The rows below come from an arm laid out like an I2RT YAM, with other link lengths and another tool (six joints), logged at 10 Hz.
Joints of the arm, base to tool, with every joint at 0 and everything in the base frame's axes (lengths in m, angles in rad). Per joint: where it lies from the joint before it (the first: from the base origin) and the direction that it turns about. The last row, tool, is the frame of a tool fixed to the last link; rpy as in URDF.
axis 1: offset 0 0 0.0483 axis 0 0 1
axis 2: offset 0.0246 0.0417 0.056 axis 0 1 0
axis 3: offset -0.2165 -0.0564 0 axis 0 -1 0
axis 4: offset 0.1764 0.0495 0.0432 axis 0 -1 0
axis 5: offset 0.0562 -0.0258 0.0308 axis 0 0 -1
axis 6: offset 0.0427 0 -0.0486 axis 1 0 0
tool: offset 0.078 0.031 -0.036 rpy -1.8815 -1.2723 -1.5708
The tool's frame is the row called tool.
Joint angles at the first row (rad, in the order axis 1, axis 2, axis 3, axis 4, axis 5, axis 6):
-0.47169 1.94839 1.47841 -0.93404 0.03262 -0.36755
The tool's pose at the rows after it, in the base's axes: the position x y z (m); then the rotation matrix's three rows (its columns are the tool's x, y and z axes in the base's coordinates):
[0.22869 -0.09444 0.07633], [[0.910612 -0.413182 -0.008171], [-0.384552 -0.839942 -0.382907], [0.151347 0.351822 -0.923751]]
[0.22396 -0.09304 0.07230], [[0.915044 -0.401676 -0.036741], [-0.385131 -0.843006 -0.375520], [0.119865 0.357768 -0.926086]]
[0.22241 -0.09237 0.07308], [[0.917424 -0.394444 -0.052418], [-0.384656 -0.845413 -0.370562], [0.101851 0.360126 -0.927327]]
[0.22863 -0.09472 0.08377], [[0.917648 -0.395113 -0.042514], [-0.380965 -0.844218 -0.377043], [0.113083 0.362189 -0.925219]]
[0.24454 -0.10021 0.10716], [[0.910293 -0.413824 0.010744], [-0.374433 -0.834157 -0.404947], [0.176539 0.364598 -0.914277]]
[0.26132 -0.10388 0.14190], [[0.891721 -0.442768 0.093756], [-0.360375 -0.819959 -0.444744], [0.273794 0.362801 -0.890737]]
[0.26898 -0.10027 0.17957], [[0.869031 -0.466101 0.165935], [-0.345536 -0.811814 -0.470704], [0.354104 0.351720 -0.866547]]
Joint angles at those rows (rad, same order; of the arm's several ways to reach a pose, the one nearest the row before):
-0.47170 1.95031 1.46509 -0.93025 0.04215 -0.36985
-0.47171 1.96059 1.45095 -0.93711 0.04902 -0.37138
-0.47054 1.96784 1.46197 -0.95881 0.05207 -0.37174
-0.46673 1.97664 1.53833 -1.01492 0.05398 -0.37136
-0.45798 1.98462 1.69278 -1.09730 0.05665 -0.36528
-0.44345 1.98464 1.89575 -1.20069 0.05970 -0.35572
-0.42327 1.98387 2.11054 -1.33271 0.05893 -0.34048

